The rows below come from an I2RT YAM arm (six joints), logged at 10 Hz.
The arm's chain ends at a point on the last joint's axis. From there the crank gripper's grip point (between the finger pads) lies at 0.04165 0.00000 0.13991 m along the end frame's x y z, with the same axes.
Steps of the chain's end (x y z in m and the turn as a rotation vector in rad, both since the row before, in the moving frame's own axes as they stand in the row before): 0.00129 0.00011 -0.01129 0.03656 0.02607 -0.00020; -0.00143 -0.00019 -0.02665 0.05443 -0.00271 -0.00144; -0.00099 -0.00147 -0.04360 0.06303 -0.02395 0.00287; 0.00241 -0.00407 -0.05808 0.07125 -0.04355 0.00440; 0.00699 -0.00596 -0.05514 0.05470 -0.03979 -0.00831; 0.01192 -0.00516 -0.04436 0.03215 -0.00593 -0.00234; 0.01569 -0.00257 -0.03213 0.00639 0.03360 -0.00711; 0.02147 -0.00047 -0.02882 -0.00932 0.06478 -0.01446; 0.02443 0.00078 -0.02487 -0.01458 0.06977 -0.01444; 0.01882 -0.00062 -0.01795 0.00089 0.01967 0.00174
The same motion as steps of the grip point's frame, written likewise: 0.00492 -0.00499 -0.01252 0.03656 0.02607 -0.00020; -0.00181 -0.00786 -0.02675 0.05443 -0.00271 -0.00144; -0.00434 -0.01020 -0.04292 0.06303 -0.02395 0.00287; -0.00369 -0.01392 -0.05675 0.07125 -0.04355 0.00440; 0.00136 -0.01398 -0.05381 0.05470 -0.03979 -0.00831; 0.01108 -0.00976 -0.04419 0.03215 -0.00593 -0.00234; 0.02036 -0.00377 -0.03361 0.00639 0.03360 -0.00711; 0.03044 0.00015 -0.03181 -0.00932 0.06478 -0.01446; 0.03409 0.00213 -0.02812 -0.01458 0.06977 -0.01444; 0.02156 -0.00067 -0.01880 0.00089 0.01967 0.00174
